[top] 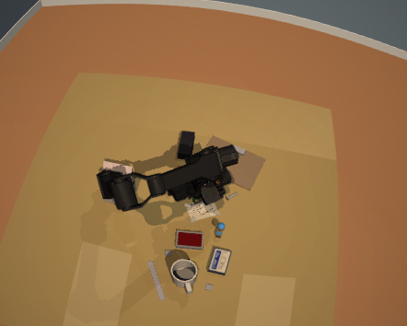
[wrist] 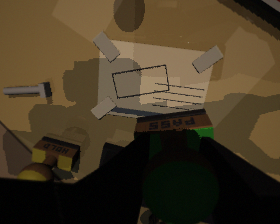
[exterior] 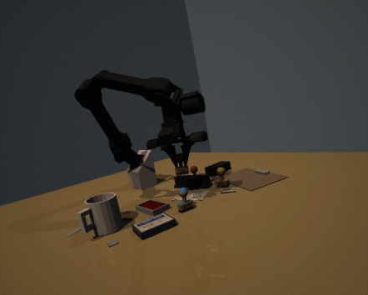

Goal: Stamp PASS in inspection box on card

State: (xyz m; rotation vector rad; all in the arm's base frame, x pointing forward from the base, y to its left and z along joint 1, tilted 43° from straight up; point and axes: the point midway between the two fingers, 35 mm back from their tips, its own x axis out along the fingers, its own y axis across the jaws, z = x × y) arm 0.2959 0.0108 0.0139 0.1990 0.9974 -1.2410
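The white card lies 10 mm ahead of my gripper tip and 100 mm below it. From my gripper tip the other things lie so: blue-knobbed stamp: 90 mm ahead, 80 mm to the right, 80 mm below; then green-knobbed stamp: right at my gripper tip; then black bar: 50 mm behind, 80 mm to the left, 80 mm below.
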